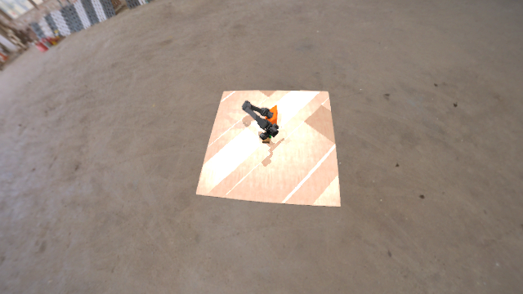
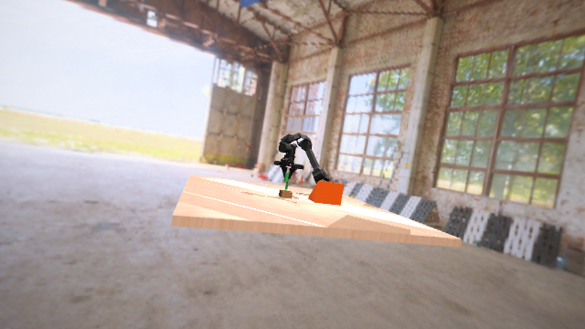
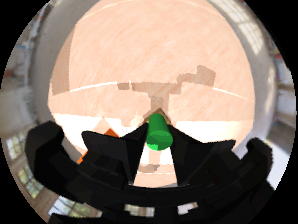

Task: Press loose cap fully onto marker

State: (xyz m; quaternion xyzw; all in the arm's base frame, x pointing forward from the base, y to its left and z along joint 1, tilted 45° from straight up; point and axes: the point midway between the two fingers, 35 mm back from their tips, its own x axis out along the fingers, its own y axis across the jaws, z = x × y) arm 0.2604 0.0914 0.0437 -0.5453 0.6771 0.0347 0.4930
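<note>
Now: the wooden holder block 100 mm below my gripper tip, 50 mm to the right of it and 20 mm behind it. Also, from my gripper tip: green marker cap: 10 mm above.
</note>
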